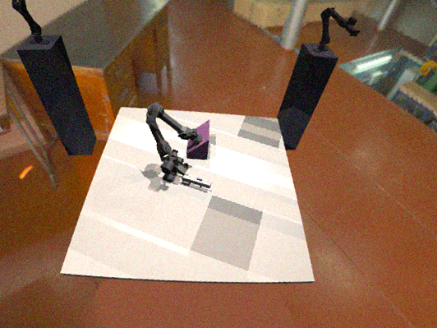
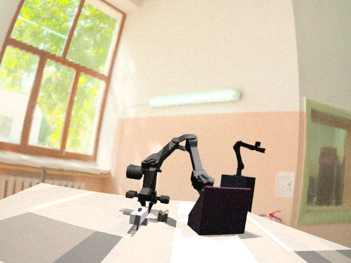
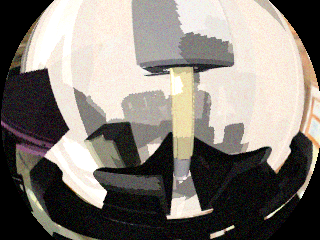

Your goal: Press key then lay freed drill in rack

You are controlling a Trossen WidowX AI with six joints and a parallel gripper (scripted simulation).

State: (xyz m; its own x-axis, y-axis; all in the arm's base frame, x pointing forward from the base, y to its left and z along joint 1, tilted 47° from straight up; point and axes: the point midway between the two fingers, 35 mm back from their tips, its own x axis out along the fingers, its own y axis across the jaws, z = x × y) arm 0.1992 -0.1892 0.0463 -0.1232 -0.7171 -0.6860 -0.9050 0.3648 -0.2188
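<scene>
Now: the pale yellow drill 4 cm to the left of my gripper tip, 4 cm above it and 2 cm ahead of it. Also, from my gripper tip: blue key: 16 cm to the left, 7 cm ahead, 4 cm above; olive rack: 8 cm behind, 1 cm to the left, 1 cm above.
</scene>
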